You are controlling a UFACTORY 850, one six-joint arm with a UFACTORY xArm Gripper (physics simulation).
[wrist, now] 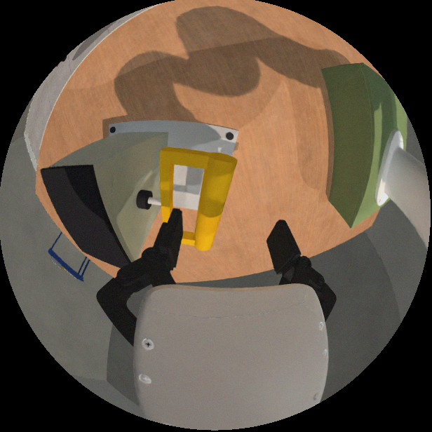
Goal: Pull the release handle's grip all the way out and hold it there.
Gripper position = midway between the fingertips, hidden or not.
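Observation:
Visible: my gripper (229, 226), grey base plate (182, 134).

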